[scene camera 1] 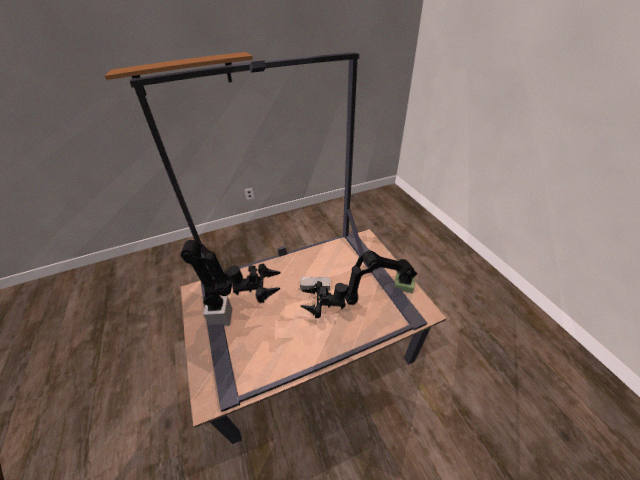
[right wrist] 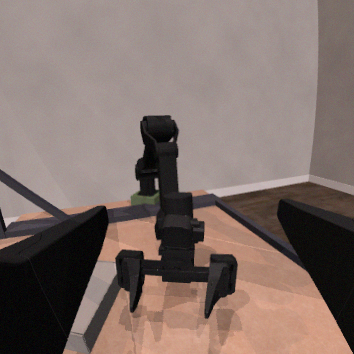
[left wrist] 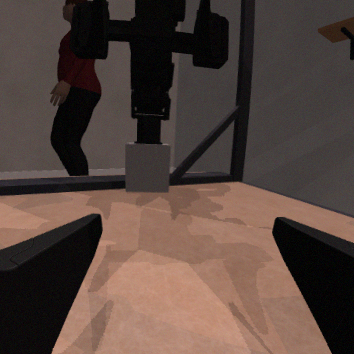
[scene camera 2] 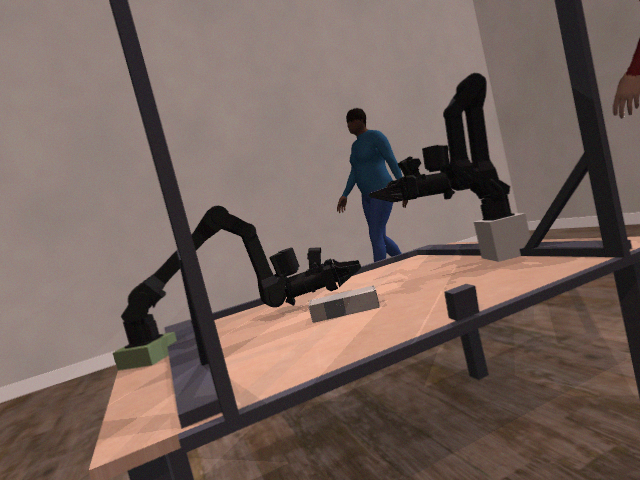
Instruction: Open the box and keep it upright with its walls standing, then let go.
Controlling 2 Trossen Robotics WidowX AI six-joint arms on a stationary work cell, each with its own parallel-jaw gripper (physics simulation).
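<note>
A low grey box lies flat on the table near its middle, with its top closed over; no raised flaps can be made out. My left gripper is open and empty, low over the table beside the box; in scene camera 1 one finger is at the box's near edge, and contact cannot be told. My right gripper is open and empty, higher up, to the left of the box in scene camera 1. The box does not show in the left wrist view.
The wooden table has a dark frame with tall posts. The arms stand on a green block and a light grey block. A small dark block sits on the frame's edge.
</note>
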